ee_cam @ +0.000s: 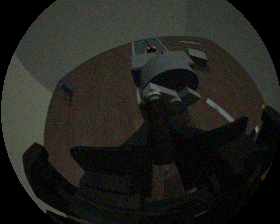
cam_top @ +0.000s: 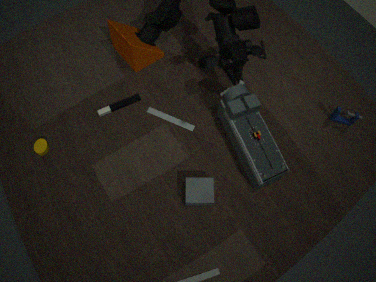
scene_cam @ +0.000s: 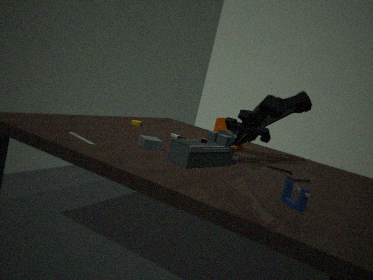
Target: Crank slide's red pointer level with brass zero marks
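My gripper tip is 17 cm short of the red pointer and 5 cm to the left of it. The rest, counted from my gripper tip: grey block (20 cm ahead, 25 cm to the right, 6 cm below); then yellow disc (15 cm behind, 60 cm to the right, 7 cm below); then black-and-white marker (15 cm behind, 33 cm to the right, 7 cm below).
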